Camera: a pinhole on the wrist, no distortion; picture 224 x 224 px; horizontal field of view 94.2 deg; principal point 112.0 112.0 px. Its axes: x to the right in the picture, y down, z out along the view. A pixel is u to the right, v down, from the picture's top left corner.
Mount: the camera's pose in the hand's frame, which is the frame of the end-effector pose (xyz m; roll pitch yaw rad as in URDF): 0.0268 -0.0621 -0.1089 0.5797 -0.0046 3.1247
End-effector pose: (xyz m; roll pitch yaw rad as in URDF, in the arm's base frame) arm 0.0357 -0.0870 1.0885 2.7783 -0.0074 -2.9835
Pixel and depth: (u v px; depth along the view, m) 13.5 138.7 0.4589
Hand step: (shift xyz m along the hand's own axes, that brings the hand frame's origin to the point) 0.4657 0.0834 0.3375
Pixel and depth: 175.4 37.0 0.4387
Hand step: -0.2310 0.4471 0.0862
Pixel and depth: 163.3 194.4 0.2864
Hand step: -0.1132 -0.0926 0.2556
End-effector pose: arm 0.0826 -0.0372 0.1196 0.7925 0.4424 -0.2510
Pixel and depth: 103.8 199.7 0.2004
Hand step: 0.0433 -0.0939 0.1512
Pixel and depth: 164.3 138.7 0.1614
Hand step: -0.0527 -0.0070 0.0492
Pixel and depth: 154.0 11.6 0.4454
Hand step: -0.1421 0.5443 0.0292
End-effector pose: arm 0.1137 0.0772 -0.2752 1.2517 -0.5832 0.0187
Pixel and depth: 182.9 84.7 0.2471
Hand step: -0.1375 0.1303 0.0631
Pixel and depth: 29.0 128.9 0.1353
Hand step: 0.1362 -0.0082 0.0158
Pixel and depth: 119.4 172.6 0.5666
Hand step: -0.0099 -0.0271 0.5460
